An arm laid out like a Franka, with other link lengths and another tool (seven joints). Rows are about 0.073 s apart.
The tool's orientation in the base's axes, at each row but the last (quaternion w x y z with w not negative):
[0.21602 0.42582 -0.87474 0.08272]
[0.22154 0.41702 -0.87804 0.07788]
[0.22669 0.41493 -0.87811 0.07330]
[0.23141 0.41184 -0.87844 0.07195]
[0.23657 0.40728 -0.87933 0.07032]
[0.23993 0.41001 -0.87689 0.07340]
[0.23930 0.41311 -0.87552 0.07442]
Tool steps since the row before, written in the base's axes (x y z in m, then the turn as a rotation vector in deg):
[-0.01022 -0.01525 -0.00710 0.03 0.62 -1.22]
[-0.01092 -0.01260 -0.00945 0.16 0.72 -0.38]
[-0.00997 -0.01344 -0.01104 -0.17 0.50 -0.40]
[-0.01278 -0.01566 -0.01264 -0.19 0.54 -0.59]
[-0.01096 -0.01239 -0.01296 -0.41 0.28 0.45]
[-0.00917 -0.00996 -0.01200 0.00 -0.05 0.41]
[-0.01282 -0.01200 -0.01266 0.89 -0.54 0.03]
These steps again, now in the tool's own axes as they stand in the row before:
[0.01319 -0.00181 0.01450 -1.00 0.32 0.88]
[0.01055 -0.00014 0.01600 -0.76 0.32 0.05]
[0.00979 -0.00173 0.01741 -0.44 0.43 0.25]
[0.01200 -0.00132 0.02056 -0.54 0.46 0.42]
[0.00843 -0.00084 0.01923 0.25 0.52 -0.34]
[0.00607 -0.00040 0.01704 0.23 0.00 -0.34]
[0.00915 0.00111 0.01959 -0.10 -1.02 -0.17]

